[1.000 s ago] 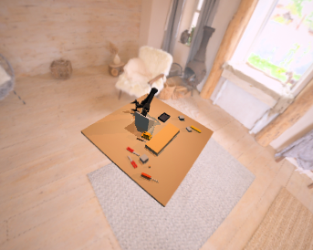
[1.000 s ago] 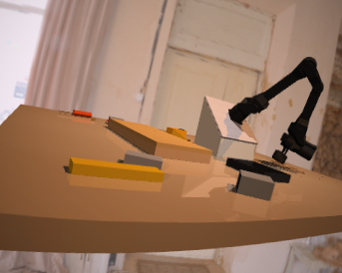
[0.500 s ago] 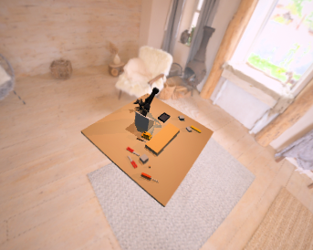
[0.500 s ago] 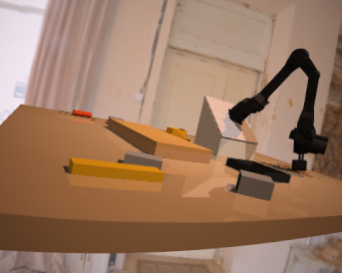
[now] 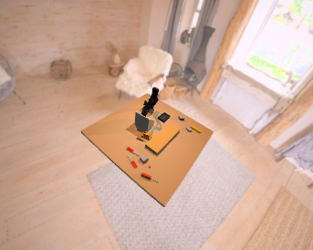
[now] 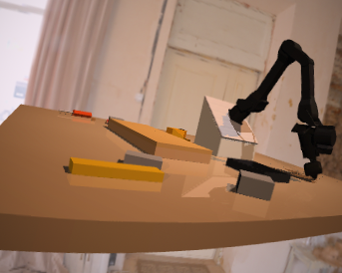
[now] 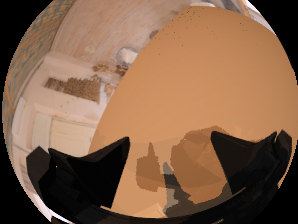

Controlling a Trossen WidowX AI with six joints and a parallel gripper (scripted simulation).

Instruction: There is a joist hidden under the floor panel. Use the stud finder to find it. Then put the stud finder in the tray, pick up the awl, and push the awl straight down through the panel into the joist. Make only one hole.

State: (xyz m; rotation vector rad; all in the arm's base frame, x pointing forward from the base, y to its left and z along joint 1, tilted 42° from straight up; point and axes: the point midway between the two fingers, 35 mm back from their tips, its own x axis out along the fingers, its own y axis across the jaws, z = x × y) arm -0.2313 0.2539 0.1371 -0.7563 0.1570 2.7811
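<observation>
Now: gripper tip 34 cm short of the black tray, 7 cm to the right of it and 2 cm above it. Also, from my gripper tip: stud finder 43 cm ahead, 39 cm to the right, 1 cm above; yellow bar 80 cm ahead, 27 cm to the left, 2 cm below; awl 46 cm ahead, 47 cm to the right, 2 cm below.
</observation>
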